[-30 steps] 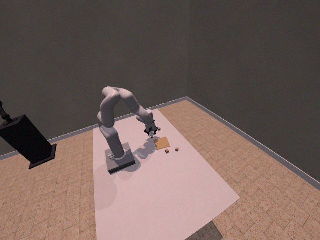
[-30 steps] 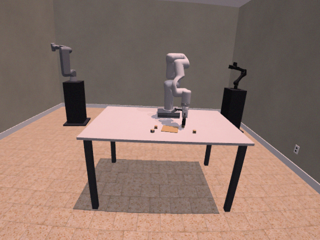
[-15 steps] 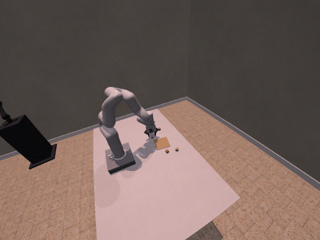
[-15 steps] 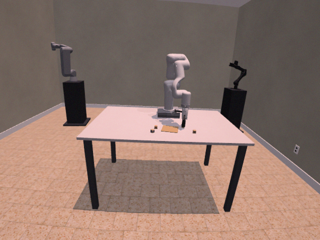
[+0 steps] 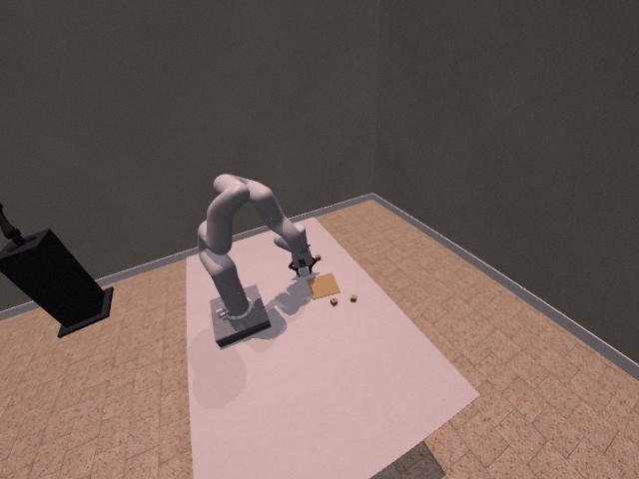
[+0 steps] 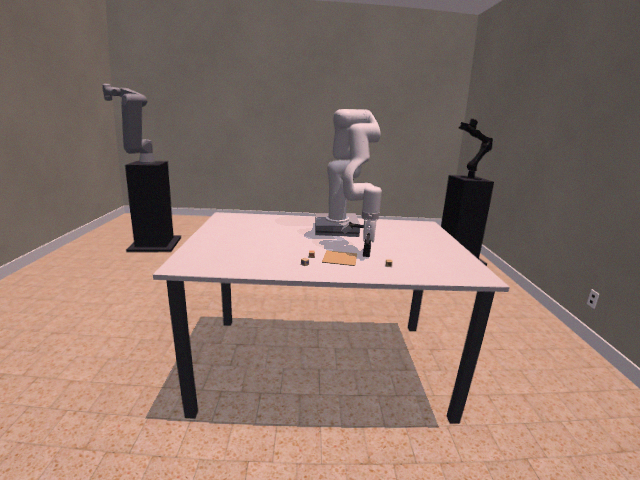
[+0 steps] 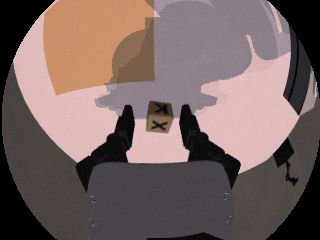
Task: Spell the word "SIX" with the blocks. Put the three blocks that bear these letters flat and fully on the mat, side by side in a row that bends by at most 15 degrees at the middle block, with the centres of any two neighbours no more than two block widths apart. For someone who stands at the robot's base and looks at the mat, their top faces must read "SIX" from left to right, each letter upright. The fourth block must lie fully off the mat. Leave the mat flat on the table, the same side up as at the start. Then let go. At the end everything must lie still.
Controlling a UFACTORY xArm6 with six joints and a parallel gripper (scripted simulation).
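Now: hand 4 cm short of the tan mat, 13 cm to the left of it and 2 cm above it.
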